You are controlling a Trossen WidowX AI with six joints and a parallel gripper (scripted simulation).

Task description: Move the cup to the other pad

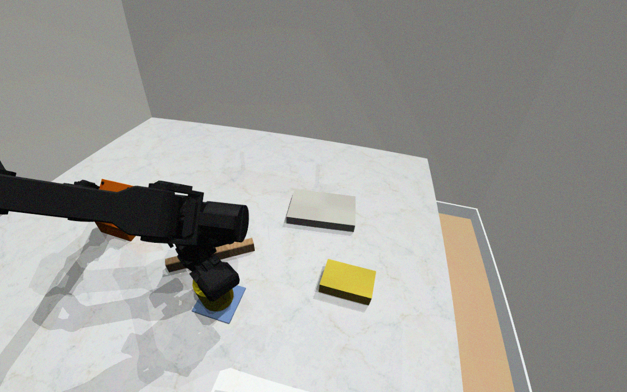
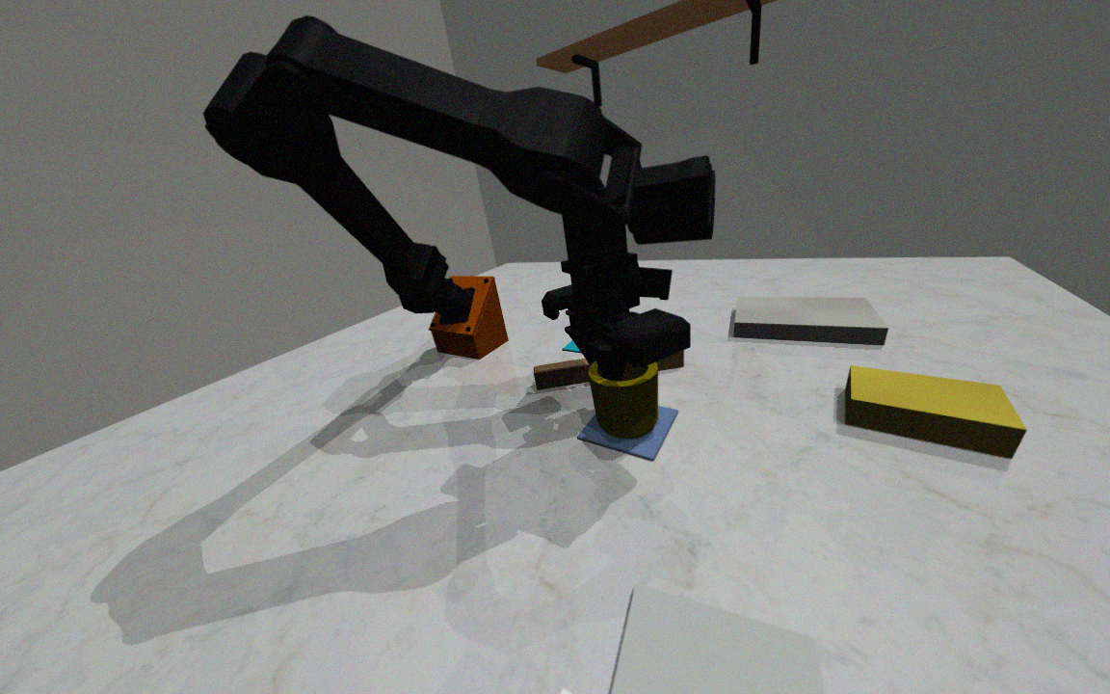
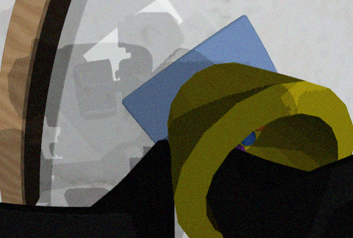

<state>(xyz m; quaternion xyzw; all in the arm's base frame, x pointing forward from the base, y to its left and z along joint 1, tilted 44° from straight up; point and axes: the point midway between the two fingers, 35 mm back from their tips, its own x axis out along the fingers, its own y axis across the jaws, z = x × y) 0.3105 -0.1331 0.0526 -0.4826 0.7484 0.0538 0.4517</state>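
Right now the teal pad is 80 mm behind my gripper tip, 180 mm to the left of it and 40 mm below it. From my gripper tip the other things lie so: wooden bar 30 mm behind, 80 mm to the left, 30 mm below; then yellow block 290 mm ahead, 50 mm to the left, 20 mm below; then yellow cup 20 mm ahead, 20 mm to the right.
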